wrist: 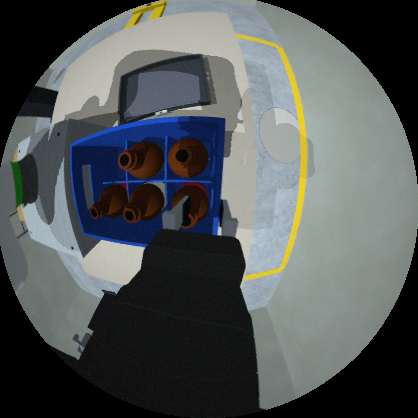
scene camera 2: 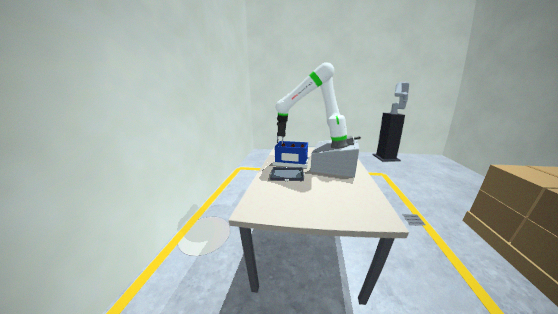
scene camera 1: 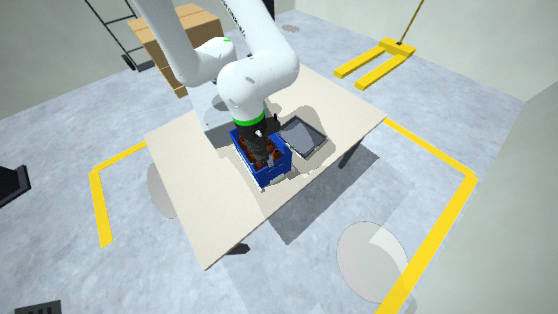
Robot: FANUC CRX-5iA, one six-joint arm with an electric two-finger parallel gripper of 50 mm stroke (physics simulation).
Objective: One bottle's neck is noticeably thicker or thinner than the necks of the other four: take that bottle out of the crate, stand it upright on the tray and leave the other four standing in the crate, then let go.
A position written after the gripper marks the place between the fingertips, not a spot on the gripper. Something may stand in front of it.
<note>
In view: the gripper [wrist: 204, 205], a bottle [wrist: 143, 159], a bottle [wrist: 112, 199], a bottle [wrist: 187, 157], a bottle [wrist: 198, 196] and a bottle [wrist: 145, 201].
</note>
